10 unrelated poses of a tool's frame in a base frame.
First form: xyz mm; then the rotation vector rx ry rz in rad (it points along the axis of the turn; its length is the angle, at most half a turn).
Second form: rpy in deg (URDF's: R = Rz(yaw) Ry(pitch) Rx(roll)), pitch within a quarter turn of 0, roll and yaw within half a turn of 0; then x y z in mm. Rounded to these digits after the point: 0 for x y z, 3 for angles.
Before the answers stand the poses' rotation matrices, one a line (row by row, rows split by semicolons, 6 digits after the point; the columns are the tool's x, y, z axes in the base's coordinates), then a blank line. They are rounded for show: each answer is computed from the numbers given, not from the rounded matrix.
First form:
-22, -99, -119, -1.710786, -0.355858, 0.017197
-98, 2, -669, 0.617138, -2.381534, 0.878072
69, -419, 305, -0.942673, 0.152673, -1.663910
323, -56, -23, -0.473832, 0.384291, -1.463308
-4, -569, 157, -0.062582, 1.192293, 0.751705
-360, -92, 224, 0.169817, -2.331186, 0.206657
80, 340, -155, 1.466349, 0.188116, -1.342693
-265, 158, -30, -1.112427, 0.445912, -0.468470
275, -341, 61, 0.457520, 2.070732, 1.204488
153, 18, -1, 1.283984, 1.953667, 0.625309
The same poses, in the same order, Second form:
0.951128 0.224718 -0.211797; 0.244093 -0.127017 0.961398; 0.189141 -0.966110 -0.175661
-0.759122 -0.571053 -0.312460; -0.231541 0.685493 -0.690281; 0.608376 -0.451661 -0.652595
-0.017011 0.762990 0.646187; -0.867842 -0.332223 0.369429; 0.496549 -0.554504 0.667806
0.076034 0.849394 0.522254; -0.996399 0.045018 0.071847; 0.037516 -0.525837 0.849758
0.160905 -0.557514 0.814425; 0.494482 0.759680 0.422344; -0.854165 0.334761 0.397917
-0.691300 -0.185121 -0.698451; -0.059366 0.977907 -0.200431; 0.720125 -0.097094 -0.687017
0.348529 0.709912 -0.612007; -0.514391 -0.400963 -0.758044; -0.783536 0.579012 0.225425
0.818162 0.133846 0.559193; -0.565113 0.366652 0.739063; -0.106109 -0.920680 0.375618
-0.701034 -0.038370 0.712095; 0.600014 0.507920 0.618062; -0.385402 0.860549 -0.333046
-0.257913 0.579213 0.773300; 0.920586 0.390262 0.014725; -0.293261 0.715687 -0.633869

-100.305, -10.903, 14.394, -22, -99, -119
-145.313, -37.472, -163.038, -98, 2, -669
-39.704, -29.772, -91.123, 69, -419, 305
-31.750, -2.150, -85.636, 323, -56, -23
40.073, 58.668, 71.975, -4, -569, 157
-171.956, -46.065, -175.092, -360, -92, 224
68.728, 51.586, -55.880, 80, 340, -155
-67.806, 6.091, -34.633, -265, 158, -30
111.157, 22.669, 139.440, 275, -341, 61
131.531, 17.053, 105.651, 153, 18, -1

